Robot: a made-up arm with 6 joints. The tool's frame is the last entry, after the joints.
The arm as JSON. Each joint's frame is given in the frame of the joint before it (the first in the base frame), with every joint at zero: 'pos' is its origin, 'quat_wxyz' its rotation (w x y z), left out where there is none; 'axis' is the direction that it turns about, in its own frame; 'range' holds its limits. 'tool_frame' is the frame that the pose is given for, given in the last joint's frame.
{
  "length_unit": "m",
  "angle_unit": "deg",
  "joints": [
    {
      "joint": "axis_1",
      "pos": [
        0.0,
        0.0,
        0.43
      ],
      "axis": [
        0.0,
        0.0,
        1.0
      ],
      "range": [
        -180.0,
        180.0
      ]
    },
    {
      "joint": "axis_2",
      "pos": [
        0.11,
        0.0,
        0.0
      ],
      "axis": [
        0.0,
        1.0,
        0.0
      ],
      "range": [
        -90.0,
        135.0
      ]
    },
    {
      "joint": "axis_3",
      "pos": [
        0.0,
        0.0,
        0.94
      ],
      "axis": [
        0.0,
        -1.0,
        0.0
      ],
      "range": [
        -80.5,
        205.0
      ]
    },
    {
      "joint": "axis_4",
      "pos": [
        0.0,
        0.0,
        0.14
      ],
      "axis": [
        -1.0,
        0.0,
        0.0
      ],
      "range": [
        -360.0,
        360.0
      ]
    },
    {
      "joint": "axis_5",
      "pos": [
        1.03,
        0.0,
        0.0
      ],
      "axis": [
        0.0,
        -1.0,
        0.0
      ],
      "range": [
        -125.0,
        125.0
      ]
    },
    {
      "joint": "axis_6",
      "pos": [
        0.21,
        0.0,
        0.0
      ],
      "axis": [
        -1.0,
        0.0,
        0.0
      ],
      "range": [
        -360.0,
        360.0
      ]
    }
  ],
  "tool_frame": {
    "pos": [
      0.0,
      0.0,
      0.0
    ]
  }
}
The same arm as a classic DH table. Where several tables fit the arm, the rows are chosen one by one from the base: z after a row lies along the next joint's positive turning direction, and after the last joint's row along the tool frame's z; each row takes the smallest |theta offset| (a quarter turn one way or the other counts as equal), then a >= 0, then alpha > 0; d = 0 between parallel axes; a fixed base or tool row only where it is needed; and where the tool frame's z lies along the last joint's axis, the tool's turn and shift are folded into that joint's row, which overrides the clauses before.
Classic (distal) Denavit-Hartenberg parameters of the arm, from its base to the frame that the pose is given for. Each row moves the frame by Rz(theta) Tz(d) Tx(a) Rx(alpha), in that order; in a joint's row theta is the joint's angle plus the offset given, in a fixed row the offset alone. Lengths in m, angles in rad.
axis_1: theta_offset 0; d 0.43; a 0.11; alpha -1.5708
axis_2: theta_offset -1.5708; d 0; a 0.94; alpha 3.1416
axis_3: theta_offset 0; d 0; a 0.14; alpha -1.5708
axis_4: theta_offset 0; d -1.03; a 0; alpha 1.5708
axis_5: theta_offset 0; d 0; a 0; alpha -1.5708
axis_6: theta_offset 1.5708; d -0.21; a 0; alpha 1.5708
tool (fixed): theta_offset -1.5708; d 0; a 0; alpha 0
Joint limits (rad, base to tool): -3.1416..3.1416 -1.5708..2.3562 -1.405..3.5779 -6.2832..6.2832 -2.1817..2.1817 -6.2832..6.2832

